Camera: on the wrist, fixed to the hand. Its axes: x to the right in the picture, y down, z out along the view.
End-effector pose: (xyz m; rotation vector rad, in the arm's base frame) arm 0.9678 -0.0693 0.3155 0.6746 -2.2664 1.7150
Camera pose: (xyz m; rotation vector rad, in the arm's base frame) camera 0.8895 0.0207 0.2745 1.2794 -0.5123 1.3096
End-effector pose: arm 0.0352 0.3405 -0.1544 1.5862 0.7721 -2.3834
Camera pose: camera 0.1266 0.3079 -0.2350 -0.9204 -0.8187 1.2347
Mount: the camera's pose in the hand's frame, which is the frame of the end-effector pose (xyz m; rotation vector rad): 0.0299 0.0918 -0.0812 0.5178 0.5223 -1.4547
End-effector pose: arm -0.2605 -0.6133 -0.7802 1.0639 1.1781 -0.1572
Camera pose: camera -0.2467 -0.4919 -0.7488 0.4529 2.2900 -1.4339
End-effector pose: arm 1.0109 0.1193 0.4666 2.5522 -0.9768 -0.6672
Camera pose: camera 1.0244 0.0441 0.5670 -2.6434 -0.9404 -0.0604
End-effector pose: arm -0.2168 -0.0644 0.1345 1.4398 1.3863 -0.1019
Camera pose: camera -0.1852 0.0366 0.2031 0.5169 2.7417 -1.1263
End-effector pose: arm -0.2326 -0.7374 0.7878 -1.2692 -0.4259 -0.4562
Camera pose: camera -0.1531 -0.7974 0.7104 -0.1133 -0.9030 -1.7123
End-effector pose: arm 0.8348 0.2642 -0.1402 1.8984 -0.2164 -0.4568
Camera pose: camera 0.9017 0.2893 -0.0362 2.3308 1.6166 -0.8458
